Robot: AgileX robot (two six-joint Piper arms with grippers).
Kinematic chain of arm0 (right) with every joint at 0, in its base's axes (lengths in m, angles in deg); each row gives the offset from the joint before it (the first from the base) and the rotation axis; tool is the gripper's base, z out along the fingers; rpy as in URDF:
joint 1: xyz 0 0 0.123 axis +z
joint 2: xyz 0 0 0 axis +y
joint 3: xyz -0.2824 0 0.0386 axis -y
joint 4: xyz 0.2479 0 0.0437 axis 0.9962 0 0.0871
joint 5: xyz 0 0 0 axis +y
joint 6: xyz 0.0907 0 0.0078 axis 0.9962 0 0.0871
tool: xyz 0 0 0 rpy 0 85 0
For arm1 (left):
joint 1: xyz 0 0 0.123 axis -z
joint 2: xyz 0 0 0 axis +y
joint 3: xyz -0.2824 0 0.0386 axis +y
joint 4: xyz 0.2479 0 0.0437 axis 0.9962 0 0.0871
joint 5: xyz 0 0 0 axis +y
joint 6: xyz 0.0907 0 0.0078 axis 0.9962 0 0.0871
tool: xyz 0 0 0 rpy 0 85 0
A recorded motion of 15 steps. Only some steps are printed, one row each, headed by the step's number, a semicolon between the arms.
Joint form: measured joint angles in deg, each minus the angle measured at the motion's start. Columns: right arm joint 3, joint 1, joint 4, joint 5, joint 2, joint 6; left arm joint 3, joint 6, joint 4, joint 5, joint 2, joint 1.
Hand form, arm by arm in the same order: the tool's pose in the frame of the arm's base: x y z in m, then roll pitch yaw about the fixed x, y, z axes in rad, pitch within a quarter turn. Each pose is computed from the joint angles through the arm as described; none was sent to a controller.
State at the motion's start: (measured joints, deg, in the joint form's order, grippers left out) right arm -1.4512 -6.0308 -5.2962 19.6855 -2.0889 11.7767; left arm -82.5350 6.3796 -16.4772 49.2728 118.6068 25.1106
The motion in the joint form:
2: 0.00 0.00 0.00 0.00 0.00 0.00; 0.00 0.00 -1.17 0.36 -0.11 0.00
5: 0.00 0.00 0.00 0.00 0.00 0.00; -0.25 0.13 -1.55 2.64 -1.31 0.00
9: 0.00 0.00 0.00 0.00 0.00 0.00; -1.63 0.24 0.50 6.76 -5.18 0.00
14: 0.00 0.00 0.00 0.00 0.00 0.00; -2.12 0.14 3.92 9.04 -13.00 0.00
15: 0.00 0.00 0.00 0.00 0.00 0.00; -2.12 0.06 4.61 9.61 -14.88 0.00
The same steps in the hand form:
2: 0.0515 -0.0083 0.1756 2.7234 1.3036 2.5725; 0.3636 -0.1936 0.1555 -2.8925 0.1661 2.7940
5: 0.0515 -0.0083 0.1756 2.7234 1.3036 2.5725; 0.3600 -0.1932 0.1648 -2.8820 0.1531 2.7863
9: 0.0515 -0.0083 0.1756 2.7234 1.3036 2.5725; 0.3549 -0.1893 0.1966 -2.9035 0.1778 2.7460
14: 0.0515 -0.0083 0.1756 2.7234 1.3036 2.5725; 0.3418 -0.1788 0.2509 -2.9547 0.2850 2.7061
15: 0.0515 -0.0083 0.1756 2.7234 1.3036 2.5725; 0.3373 -0.1758 0.2630 -2.9659 0.3078 2.6990

